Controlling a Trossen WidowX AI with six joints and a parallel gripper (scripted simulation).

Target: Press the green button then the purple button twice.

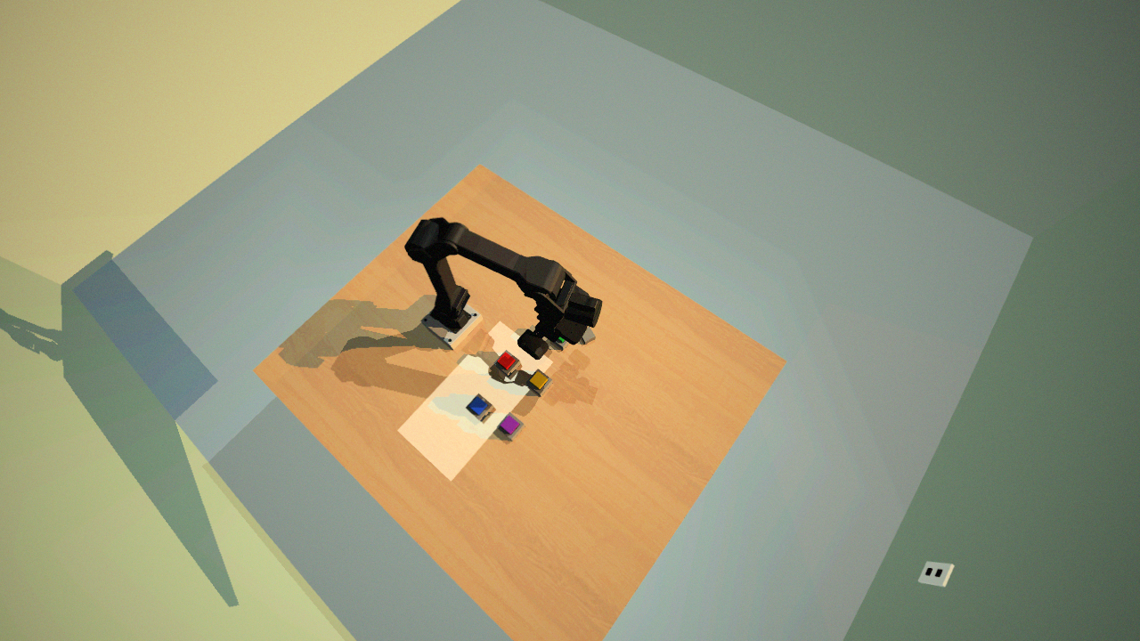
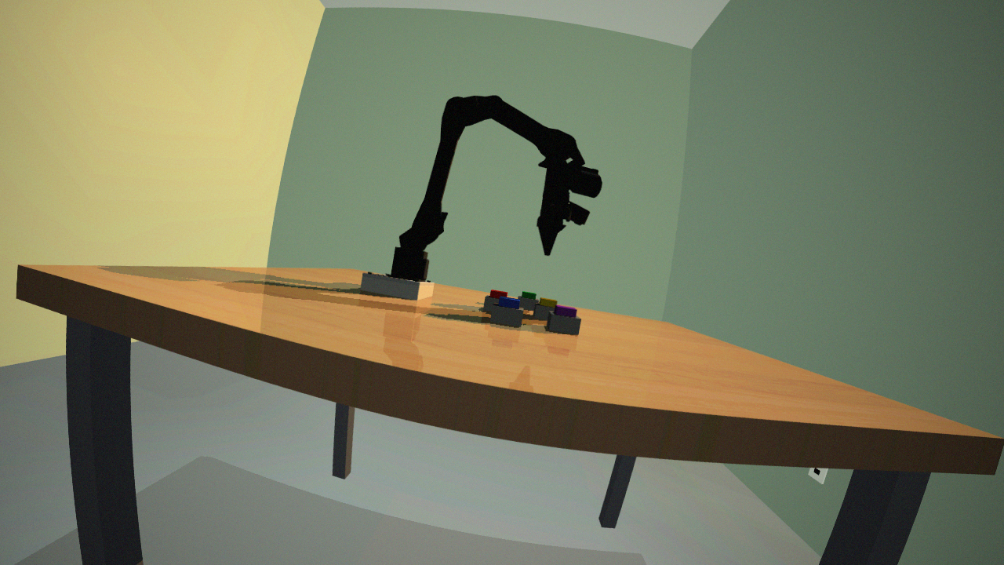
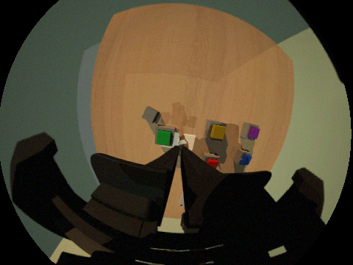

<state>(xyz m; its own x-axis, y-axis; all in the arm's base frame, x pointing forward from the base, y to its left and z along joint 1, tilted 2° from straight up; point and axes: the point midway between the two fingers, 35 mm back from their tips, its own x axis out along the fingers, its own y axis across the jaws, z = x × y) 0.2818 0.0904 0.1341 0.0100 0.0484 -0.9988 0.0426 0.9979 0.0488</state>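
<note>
My gripper tip is 230 mm to the left of the purple button, 100 mm above it and 20 mm short of it. From my gripper tip the other things lie so: yellow button 100 mm to the right, 100 mm below, 10 mm ahead; green button 100 mm below, 40 mm to the left, 20 mm behind; grey block 120 mm below, 80 mm to the left, 30 mm ahead.
</note>
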